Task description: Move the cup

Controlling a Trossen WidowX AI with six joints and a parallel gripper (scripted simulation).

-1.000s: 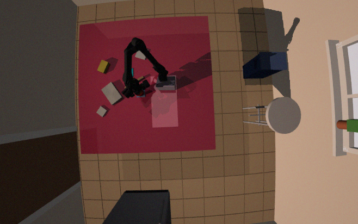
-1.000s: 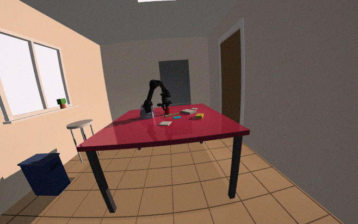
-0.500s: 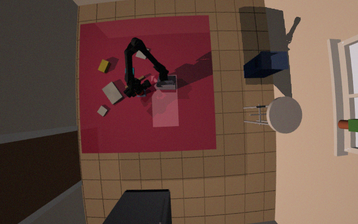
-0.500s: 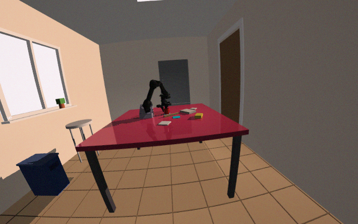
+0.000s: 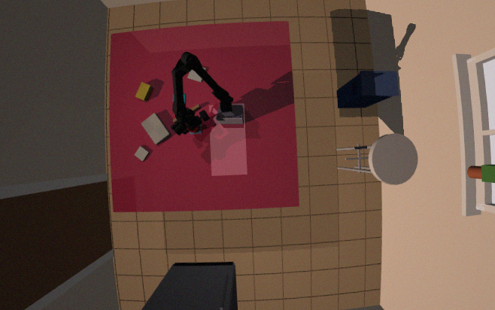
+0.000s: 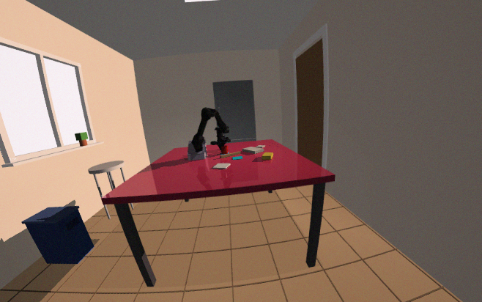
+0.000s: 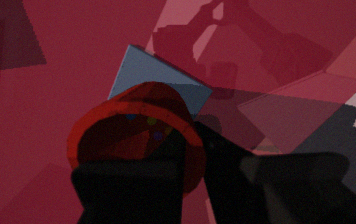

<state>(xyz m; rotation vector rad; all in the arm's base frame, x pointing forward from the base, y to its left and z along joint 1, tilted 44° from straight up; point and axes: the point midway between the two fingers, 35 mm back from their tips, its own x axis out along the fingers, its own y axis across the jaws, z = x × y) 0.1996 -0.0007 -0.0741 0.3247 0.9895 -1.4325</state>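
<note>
Right now the teal pad is 20 cm to the right of my gripper tip, 11 cm ahead of it and 4 cm below it. Round my gripper tip: red cup (3 cm ahead, 1 cm to the left); then wooden stick (10 cm to the right, 7 cm ahead, 3 cm below).
</note>
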